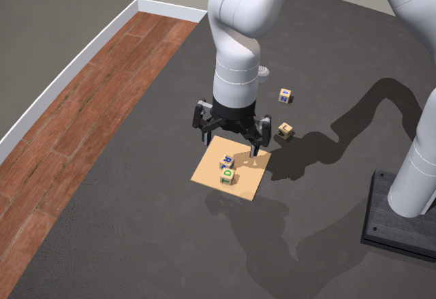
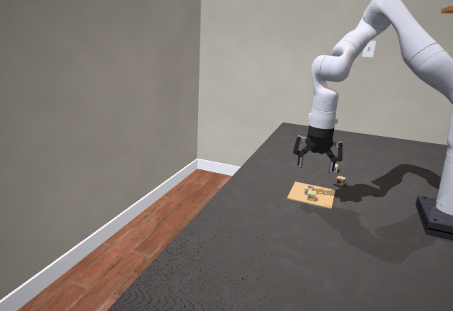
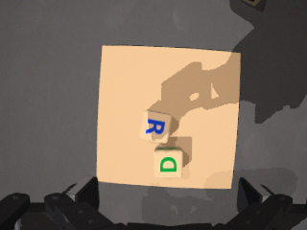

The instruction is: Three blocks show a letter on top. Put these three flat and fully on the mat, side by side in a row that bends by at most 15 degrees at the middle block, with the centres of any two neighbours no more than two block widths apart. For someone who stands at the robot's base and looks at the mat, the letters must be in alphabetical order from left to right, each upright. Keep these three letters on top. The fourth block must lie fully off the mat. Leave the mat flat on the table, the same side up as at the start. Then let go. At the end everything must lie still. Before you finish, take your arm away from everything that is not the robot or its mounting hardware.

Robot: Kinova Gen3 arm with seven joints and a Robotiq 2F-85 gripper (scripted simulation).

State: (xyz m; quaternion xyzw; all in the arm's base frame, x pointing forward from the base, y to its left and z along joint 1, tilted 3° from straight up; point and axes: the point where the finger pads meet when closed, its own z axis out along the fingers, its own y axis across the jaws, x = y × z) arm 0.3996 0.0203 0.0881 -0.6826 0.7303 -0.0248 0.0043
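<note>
The tan mat is 4 cm to the right of my hand and 11 cm below it.
</note>
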